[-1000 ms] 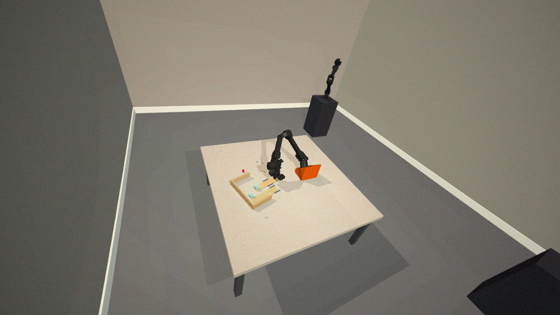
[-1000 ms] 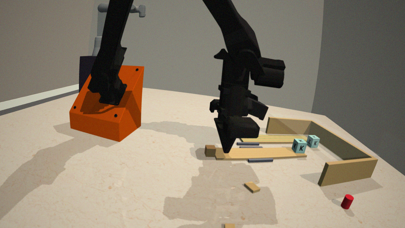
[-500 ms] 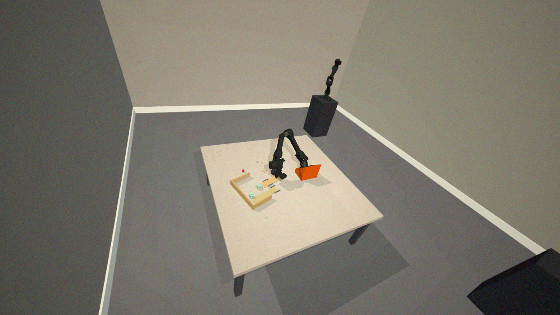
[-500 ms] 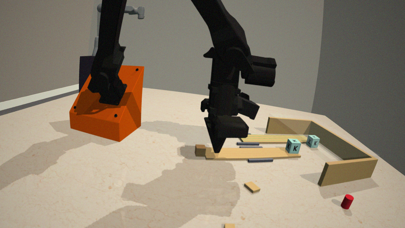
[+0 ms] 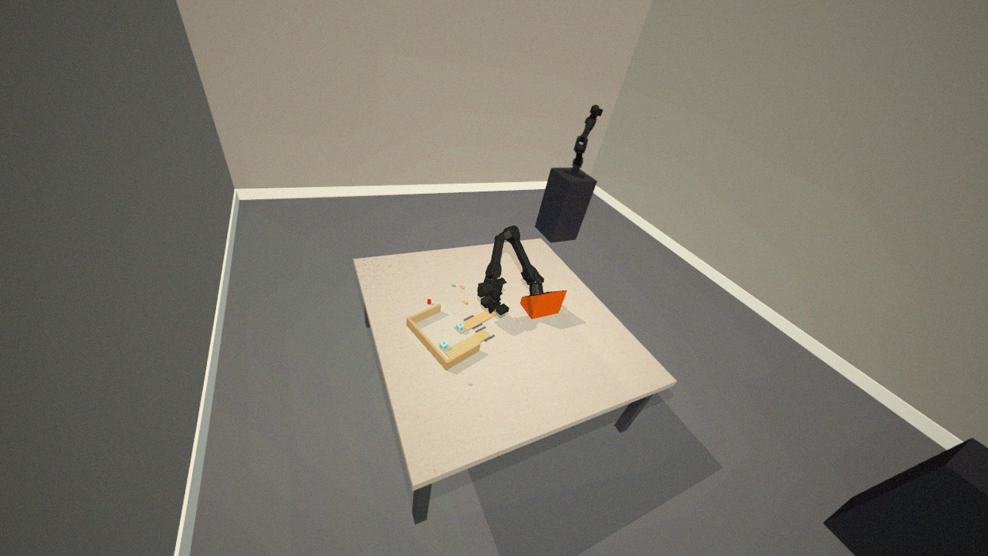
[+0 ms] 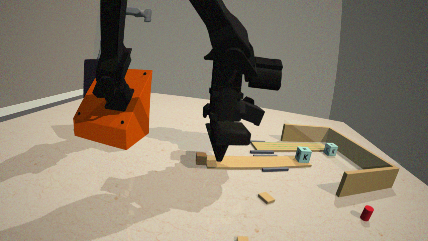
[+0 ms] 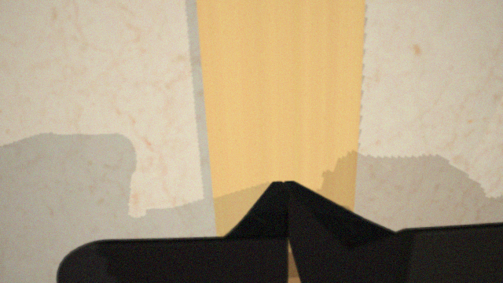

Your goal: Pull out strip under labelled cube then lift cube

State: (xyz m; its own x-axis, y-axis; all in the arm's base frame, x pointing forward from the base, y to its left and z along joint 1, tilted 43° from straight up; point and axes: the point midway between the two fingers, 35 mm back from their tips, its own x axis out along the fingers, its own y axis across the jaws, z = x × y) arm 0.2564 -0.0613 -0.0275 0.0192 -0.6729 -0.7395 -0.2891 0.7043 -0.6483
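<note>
Now: gripper tip 9 cm short of the plain wooden strip and 3 cm to the right of it. Round my gripper tip: grey disc: 37 cm to the left, 27 cm ahead; then small tan block: 4 cm behind, 1 cm to the right; then red cylinder: 28 cm ahead, 16 cm to the right, 1 cm above.
</note>
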